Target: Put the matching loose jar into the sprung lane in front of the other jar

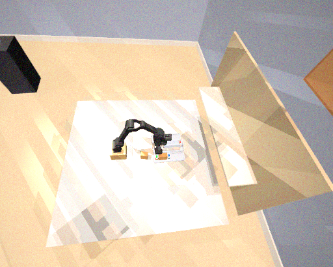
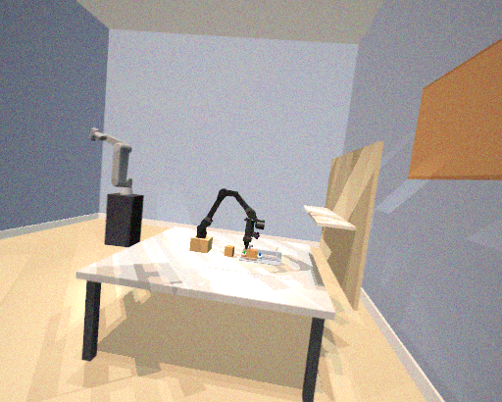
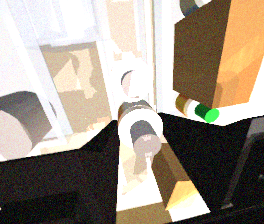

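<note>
Now: the brown block 12 cm behind my gripper tip, 4 cm to the right of it and 2 cm below it.
</note>
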